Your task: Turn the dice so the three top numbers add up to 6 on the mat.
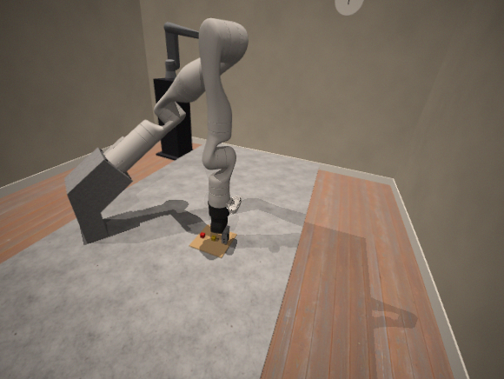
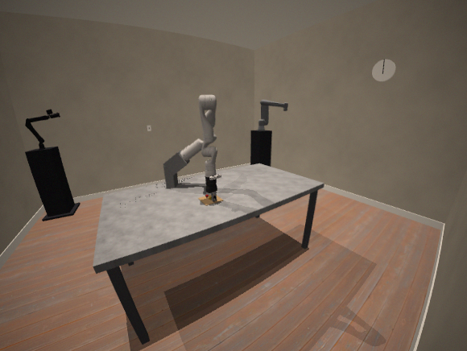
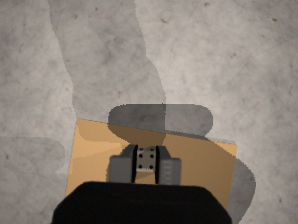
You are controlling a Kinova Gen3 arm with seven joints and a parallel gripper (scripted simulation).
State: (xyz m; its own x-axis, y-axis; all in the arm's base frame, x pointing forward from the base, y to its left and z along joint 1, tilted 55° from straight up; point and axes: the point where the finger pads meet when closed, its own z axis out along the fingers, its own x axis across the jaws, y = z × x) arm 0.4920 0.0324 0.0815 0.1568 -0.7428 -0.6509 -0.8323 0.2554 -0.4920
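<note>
The white die is 10 mm below my hand. From my hand the other things lie so: tan mat: 50 mm behind, 30 mm below, 10 mm to the right; red die: 90 mm behind, 20 mm to the right, 20 mm below; yellow die: 50 mm behind, 20 mm below, 10 mm to the right.
</note>
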